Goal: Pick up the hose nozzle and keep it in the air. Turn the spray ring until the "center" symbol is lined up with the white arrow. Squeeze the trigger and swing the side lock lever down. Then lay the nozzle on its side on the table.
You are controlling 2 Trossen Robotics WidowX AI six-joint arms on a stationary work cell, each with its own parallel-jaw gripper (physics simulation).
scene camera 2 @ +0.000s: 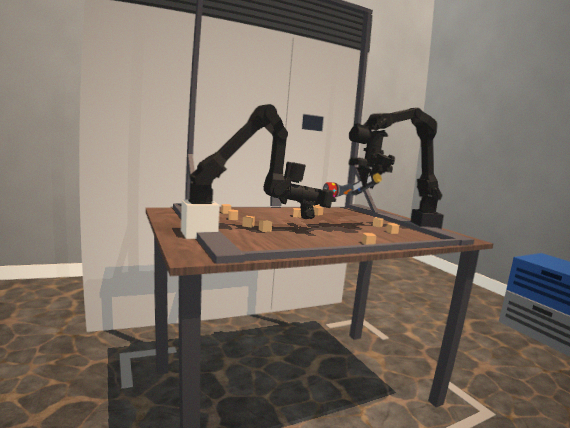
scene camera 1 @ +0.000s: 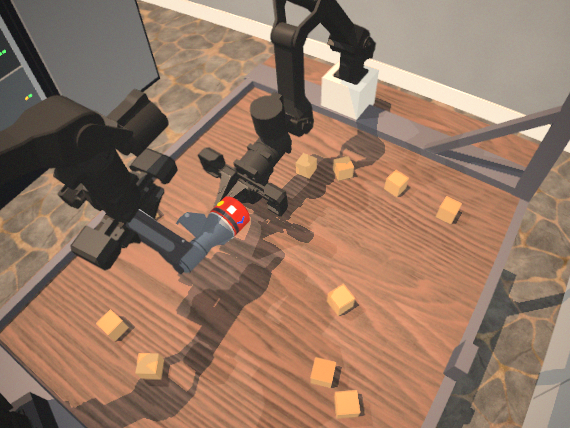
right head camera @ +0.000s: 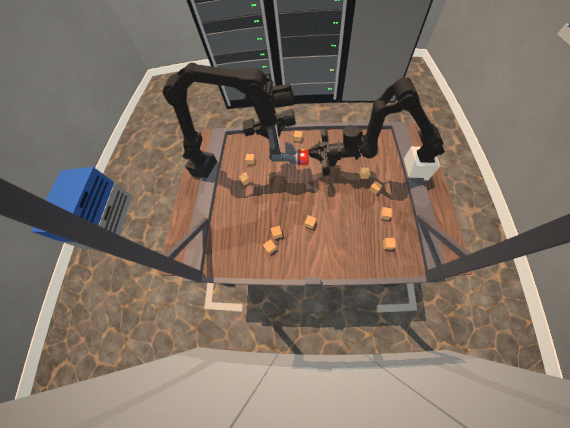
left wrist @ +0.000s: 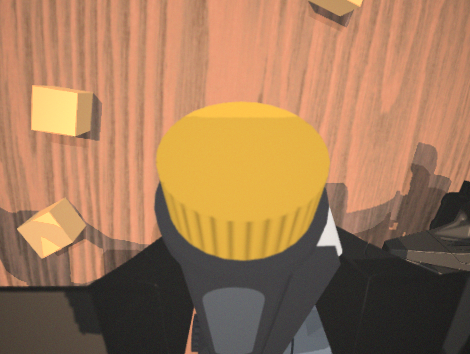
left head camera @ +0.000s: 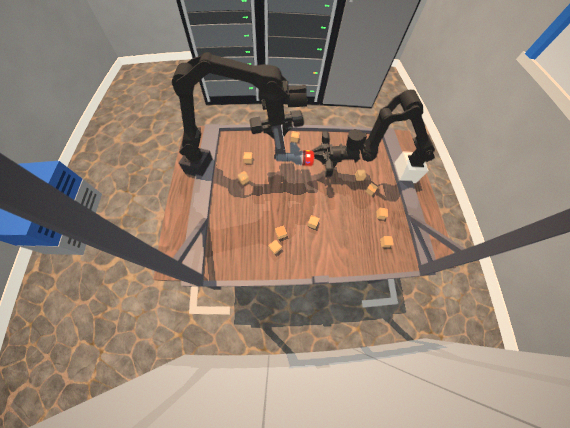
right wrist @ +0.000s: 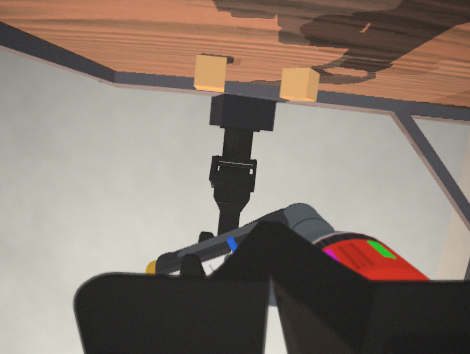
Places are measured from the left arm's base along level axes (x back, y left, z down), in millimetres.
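Where they show: left gripper, between the fingertips: (scene camera 2: 367,188) (scene camera 1: 144,231) (right head camera: 274,137) (left head camera: 278,136) (right wrist: 199,242); right gripper, between the fingertips: (scene camera 2: 335,200) (left wrist: 384,249) (right wrist: 268,231); left arm's base, origin of its link: (scene camera 2: 427,211) (right head camera: 198,159) (left head camera: 194,156) (right wrist: 239,128); right arm's base, origin of its link: (scene camera 2: 200,202) (scene camera 1: 350,73) (right head camera: 425,156) (left head camera: 415,161).
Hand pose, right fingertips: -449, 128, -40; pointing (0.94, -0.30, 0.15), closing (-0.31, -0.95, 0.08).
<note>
Things, the pixels of their top centre, and the offset from my right fingertips, as dx, dy, dz. "pt": a spot on its surface instead. Level surfaces: height alone.
- grey hose nozzle, a spot on its surface: (right wrist: 302,216) pt +68, -58, -16
- yellow knob, a spot on its surface: (left wrist: 242,165) (scene camera 2: 378,176) pt +143, +30, -105
- table, height of its surface: dz +116
- white base block, centre of its top: (scene camera 1: 350,73) (scene camera 2: 200,202) (right head camera: 425,156) (left head camera: 415,161) -475, +163, +12
The grey hose nozzle (left head camera: 284,157) (scene camera 1: 204,243) (right wrist: 302,216) hangs above the table, handle sloping. Its red spray ring (left head camera: 309,158) (right head camera: 303,157) (scene camera 1: 232,215) (scene camera 2: 330,189) (right wrist: 370,256) shows white, yellow and blue marks in scene camera 1, green and magenta in the right wrist view. I cannot see the white arrow or tell which symbol it meets. The yellow knob (left wrist: 242,165) (scene camera 2: 377,178) is at the handle's end. My left gripper (left head camera: 278,129) (scene camera 1: 132,216) is shut on the handle. My right gripper (left head camera: 316,154) (right wrist: 268,231) is shut, with nothing between its fingers, its tips at the ring's front; contact is hidden.
Several small wooden cubes (left head camera: 313,222) (right head camera: 310,222) (scene camera 1: 341,299) (left wrist: 61,110) (right wrist: 210,72) lie scattered over the table (left head camera: 340,250). A dark frame (scene camera 1: 200,132) runs along the table's edge. The white base block (left head camera: 411,168) (scene camera 2: 200,219) carries the right arm.
</note>
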